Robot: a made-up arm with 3 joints. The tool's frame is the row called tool.
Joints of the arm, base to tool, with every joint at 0 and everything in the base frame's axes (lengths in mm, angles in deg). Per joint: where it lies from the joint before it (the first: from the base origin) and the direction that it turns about. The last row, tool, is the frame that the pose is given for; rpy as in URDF.
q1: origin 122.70 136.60 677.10 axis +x
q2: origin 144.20 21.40 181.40 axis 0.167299 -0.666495 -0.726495
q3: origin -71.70 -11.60 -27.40 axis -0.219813 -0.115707 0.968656
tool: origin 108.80 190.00 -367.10 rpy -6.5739 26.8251 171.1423
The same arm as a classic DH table. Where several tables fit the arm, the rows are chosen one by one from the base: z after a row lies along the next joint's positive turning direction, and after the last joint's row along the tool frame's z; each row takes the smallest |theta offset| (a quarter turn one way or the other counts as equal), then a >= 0, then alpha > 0; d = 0 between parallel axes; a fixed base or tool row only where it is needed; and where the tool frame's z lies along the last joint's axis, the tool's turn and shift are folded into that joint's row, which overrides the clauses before.
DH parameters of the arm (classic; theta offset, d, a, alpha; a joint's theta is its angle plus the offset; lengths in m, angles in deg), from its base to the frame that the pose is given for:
base (fixed): 90 0.6771 0.1366 90
q1: -42.53 0.292 -0.1069 80.37
q2: -81.52 -0.1335 0.076 131.56
q3: 74.77 -0.4496 -0.146 15.19
tool (fixed): -81.68 0.0515 0 0

